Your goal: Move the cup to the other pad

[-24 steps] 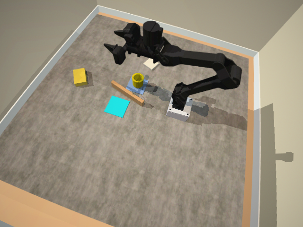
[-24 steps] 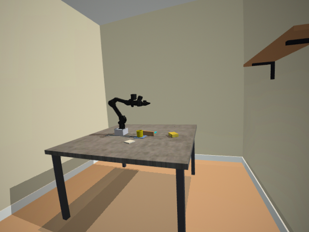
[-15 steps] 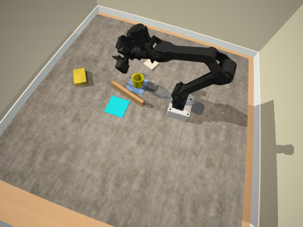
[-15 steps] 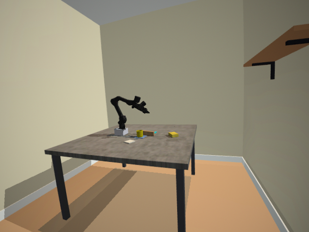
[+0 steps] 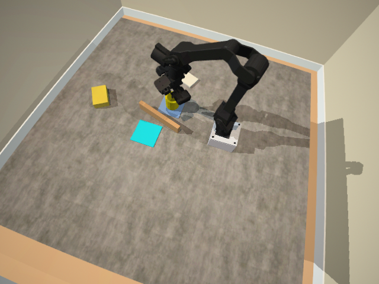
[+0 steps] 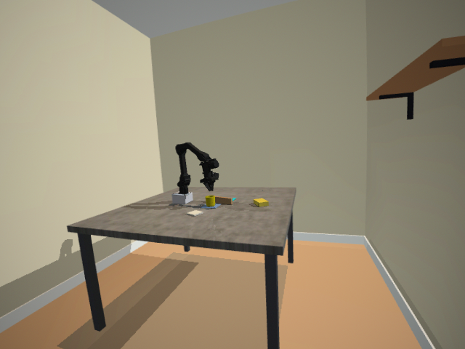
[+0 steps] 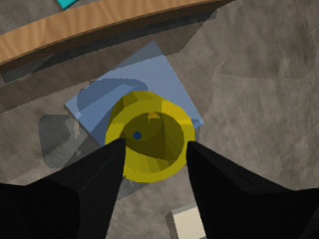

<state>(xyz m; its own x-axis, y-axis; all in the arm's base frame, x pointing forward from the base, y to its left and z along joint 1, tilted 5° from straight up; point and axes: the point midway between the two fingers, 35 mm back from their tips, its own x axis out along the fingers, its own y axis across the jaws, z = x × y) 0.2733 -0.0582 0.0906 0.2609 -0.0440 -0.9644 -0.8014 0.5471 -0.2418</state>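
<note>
My gripper tip is now 7 cm above the yellow cup, 2 cm to the left of it and 1 cm past it. Round my gripper tip: wooden bar 9 cm below, 8 cm to the left, 2 cm ahead; pale blue pad 12 cm below, 1 cm to the right; blue marble 9 cm below, 3 cm to the right, 2 cm behind.
</note>
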